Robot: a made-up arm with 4 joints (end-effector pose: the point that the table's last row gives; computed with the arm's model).
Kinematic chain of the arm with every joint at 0, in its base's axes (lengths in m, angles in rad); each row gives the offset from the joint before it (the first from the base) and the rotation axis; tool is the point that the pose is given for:
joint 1: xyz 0 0 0.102 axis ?
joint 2: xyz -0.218 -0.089 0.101 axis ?
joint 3: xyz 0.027 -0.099 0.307 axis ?
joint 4: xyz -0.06 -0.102 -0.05 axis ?
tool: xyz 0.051 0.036 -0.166
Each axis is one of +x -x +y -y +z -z.
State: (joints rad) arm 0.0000 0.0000 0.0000 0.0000
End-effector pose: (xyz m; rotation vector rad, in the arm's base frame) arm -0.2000 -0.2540 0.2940 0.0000 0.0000 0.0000
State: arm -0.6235 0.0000 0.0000 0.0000
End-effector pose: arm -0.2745 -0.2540 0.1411 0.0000 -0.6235 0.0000
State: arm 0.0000 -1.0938 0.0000 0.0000
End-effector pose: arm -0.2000 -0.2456 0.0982 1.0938 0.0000 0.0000
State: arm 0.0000 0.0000 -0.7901 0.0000
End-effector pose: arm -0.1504 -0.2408 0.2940 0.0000 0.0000 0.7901
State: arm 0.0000 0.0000 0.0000 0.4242
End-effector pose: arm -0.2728 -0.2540 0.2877 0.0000 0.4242 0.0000
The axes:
joint 1: +y
joint 2: -x
joint 3: -z
joint 4: +y

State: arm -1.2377 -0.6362 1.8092 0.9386
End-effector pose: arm -0.2983 -0.0981 -0.0238 1.7292 0.3584 -0.4037
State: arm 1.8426 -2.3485 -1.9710 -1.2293
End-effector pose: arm -0.0030 -0.2887 0.2839 0.8450 -1.6640 -1.2395
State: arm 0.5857 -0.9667 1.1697 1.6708
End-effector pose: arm -0.1192 -0.2228 0.5403 1.7431 2.3182 -0.6520
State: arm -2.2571 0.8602 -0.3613 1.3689
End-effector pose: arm -0.0719 -0.1111 -0.4305 -0.1272 -0.6692 -0.9247
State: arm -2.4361 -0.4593 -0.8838 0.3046
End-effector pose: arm 0.0762 -0.2946 -0.0842 -0.9552 -2.1269 0.7404
